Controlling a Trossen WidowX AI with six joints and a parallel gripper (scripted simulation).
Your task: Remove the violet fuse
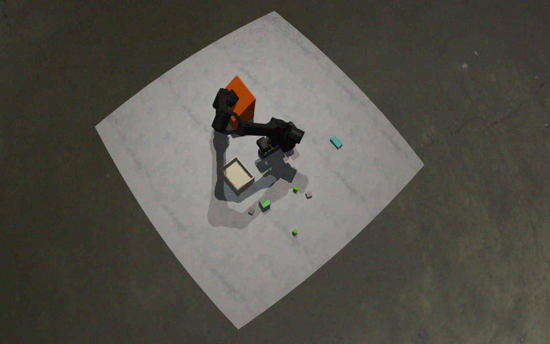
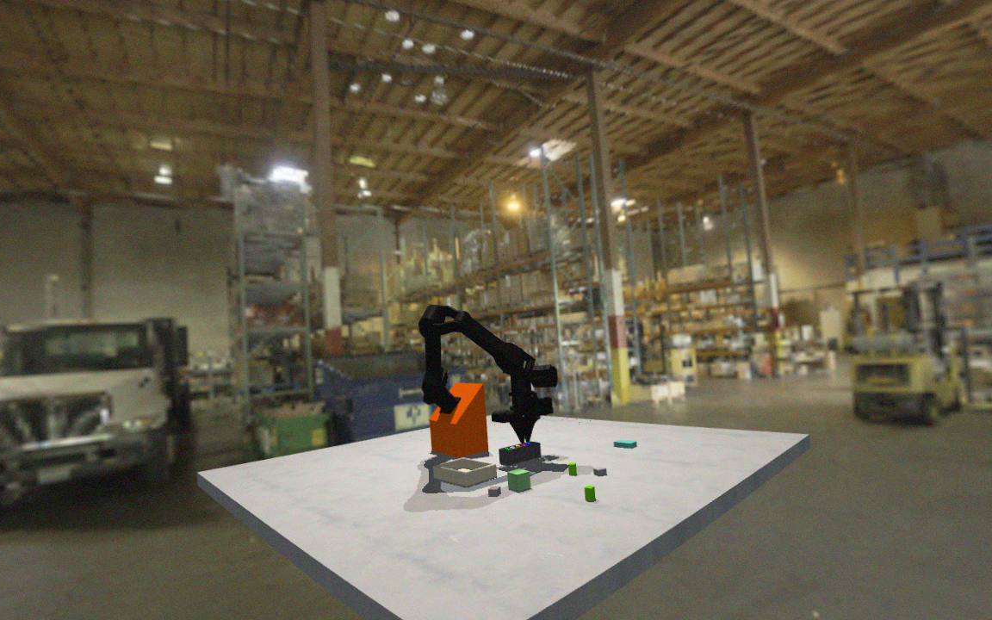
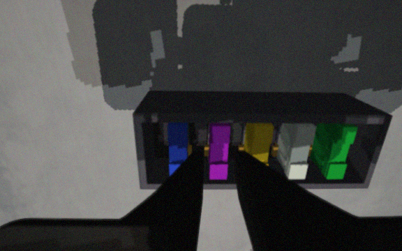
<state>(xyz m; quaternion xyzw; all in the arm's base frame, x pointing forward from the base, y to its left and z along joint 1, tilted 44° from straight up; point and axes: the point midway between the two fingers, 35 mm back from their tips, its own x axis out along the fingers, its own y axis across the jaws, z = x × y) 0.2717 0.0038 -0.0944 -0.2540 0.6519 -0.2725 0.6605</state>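
My gripper tip is now 2 cm above the violet fuse. Round my gripper tip: beige tray (1 cm ahead, 22 cm to the right, 4 cm below); green cube (20 cm ahead, 20 cm to the right, 3 cm below); teal block (14 cm ahead, 27 cm to the left, 4 cm below).
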